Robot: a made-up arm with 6 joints. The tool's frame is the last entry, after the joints.
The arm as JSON. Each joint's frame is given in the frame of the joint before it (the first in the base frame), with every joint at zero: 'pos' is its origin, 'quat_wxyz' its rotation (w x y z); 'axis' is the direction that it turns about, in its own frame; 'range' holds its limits. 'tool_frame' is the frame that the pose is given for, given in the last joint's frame.
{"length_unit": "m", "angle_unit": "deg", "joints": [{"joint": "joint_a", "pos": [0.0, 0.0, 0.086], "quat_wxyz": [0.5, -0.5, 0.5, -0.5], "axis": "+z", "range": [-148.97, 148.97]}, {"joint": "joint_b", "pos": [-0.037, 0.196, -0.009], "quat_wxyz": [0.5, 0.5, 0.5, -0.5], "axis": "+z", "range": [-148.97, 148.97]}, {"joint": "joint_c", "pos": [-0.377, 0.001, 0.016], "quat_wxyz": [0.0, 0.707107, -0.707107, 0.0], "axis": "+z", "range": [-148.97, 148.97]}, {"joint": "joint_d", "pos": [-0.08, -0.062, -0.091], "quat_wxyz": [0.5, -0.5, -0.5, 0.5], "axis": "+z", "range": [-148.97, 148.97]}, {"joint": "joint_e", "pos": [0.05, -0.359, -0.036], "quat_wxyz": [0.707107, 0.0, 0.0, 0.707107], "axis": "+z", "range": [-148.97, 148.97]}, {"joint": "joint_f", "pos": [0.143, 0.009, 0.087], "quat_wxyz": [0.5, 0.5, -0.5, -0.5], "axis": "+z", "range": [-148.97, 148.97]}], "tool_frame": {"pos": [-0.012, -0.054, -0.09], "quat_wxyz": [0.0, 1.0, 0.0, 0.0]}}
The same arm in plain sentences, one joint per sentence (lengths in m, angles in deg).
The arm has six revolute joints in a row. What follows holds with every joint at zero, and every direction is one of the base frame's. The first joint sits 0.086 m along +z from the base frame's origin and rotates about +x, from -148.97 to 148.97 deg. The second joint sits 0.009 m along -x and 0.037 m along +y and 0.196 m along -z from the first joint and rotates about +z, from -148.97 to 148.97 deg. The third joint sits 0.377 m along +x and 0.001 m along -y and 0.016 m along +z from the second joint and rotates about -z, from -148.97 to 148.97 deg. The fourth joint sits 0.062 m along -x and 0.08 m along -y and 0.091 m along +z from the third joint and rotates about -y, from -148.97 to 148.97 deg. The fifth joint sits 0.05 m along +x and 0.036 m along +y and 0.359 m along -z from the fourth joint and rotates about -y, from -148.97 to 148.97 deg. The sixth joint sits 0.009 m along -x and 0.087 m along -y and 0.143 m along +z from the fifth joint and rotates about -z, from -148.97 to 148.97 deg. The tool frame, which is the frame that the pose is given for, sits 0.012 m along -x and 0.054 m along +y and 0.09 m along +z from the sixth joint; its axes are parallel to the base frame's.
